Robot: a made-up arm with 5 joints. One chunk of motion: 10 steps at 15 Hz.
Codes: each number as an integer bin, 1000 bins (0 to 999) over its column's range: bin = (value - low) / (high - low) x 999, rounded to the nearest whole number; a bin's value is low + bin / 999 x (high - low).
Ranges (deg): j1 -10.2..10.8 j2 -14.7..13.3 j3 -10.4..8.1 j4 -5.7..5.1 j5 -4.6..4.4
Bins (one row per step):
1: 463 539 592 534 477
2: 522 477 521 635 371
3: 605 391 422 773 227
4: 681 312 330 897 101
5: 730 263 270 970 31
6: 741 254 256 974 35
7: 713 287 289 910 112
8: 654 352 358 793 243
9: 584 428 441 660 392
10: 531 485 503 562 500
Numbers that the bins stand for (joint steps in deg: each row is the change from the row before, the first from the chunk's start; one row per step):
1: -0.467 0.407 0.563 0.073 -0.303
2: 0.773 -1.331 -0.752 1.165 -1.258
3: 2.518 -3.741 -2.585 2.657 -2.555
4: 4.115 -5.955 -4.289 3.997 -3.690
5: 5.145 -7.329 -5.400 4.786 -4.321
6: 5.377 -7.581 -5.659 4.830 -4.285
7: 4.788 -6.656 -5.048 4.138 -3.591
8: 3.548 -4.834 -3.770 2.873 -2.411
9: 2.076 -2.704 -2.233 1.435 -1.068
10: 0.962 -1.106 -1.085 0.376 -0.095

